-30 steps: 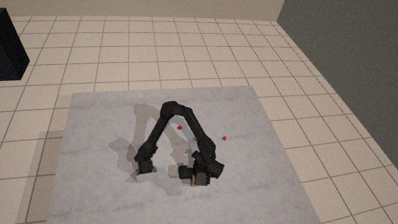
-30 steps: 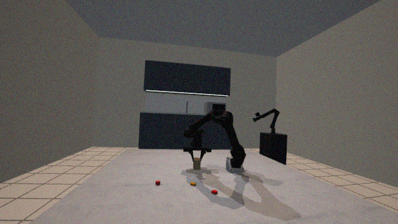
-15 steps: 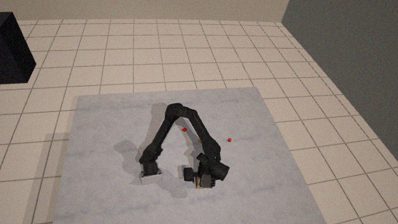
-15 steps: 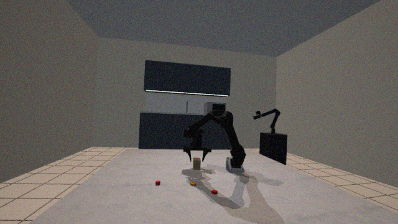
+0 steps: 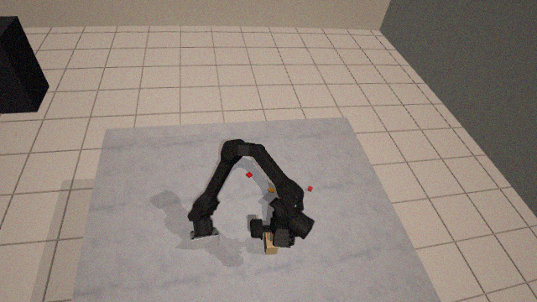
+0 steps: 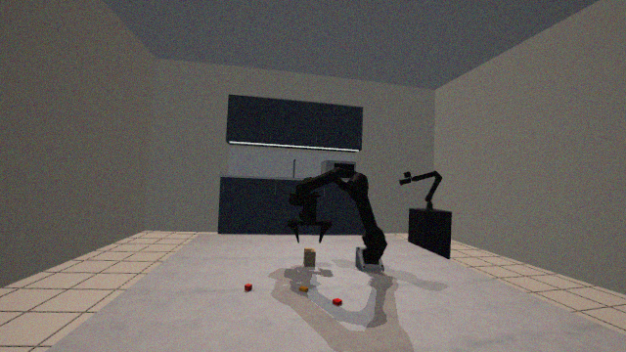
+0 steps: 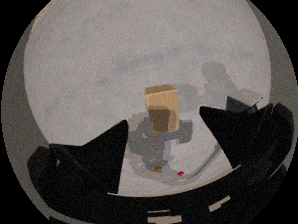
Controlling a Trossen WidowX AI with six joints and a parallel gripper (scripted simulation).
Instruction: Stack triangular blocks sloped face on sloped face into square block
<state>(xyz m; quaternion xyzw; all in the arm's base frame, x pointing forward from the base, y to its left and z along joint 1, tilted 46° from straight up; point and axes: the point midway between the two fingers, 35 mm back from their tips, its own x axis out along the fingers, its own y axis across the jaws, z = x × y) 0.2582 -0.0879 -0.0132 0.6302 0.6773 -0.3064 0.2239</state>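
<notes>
My gripper tip is now 40 mm above the tan triangular block and 10 mm to the left of it. The rest, counted from my gripper tip: small orange cube: 270 mm to the left, 80 mm below, 50 mm ahead.
</notes>
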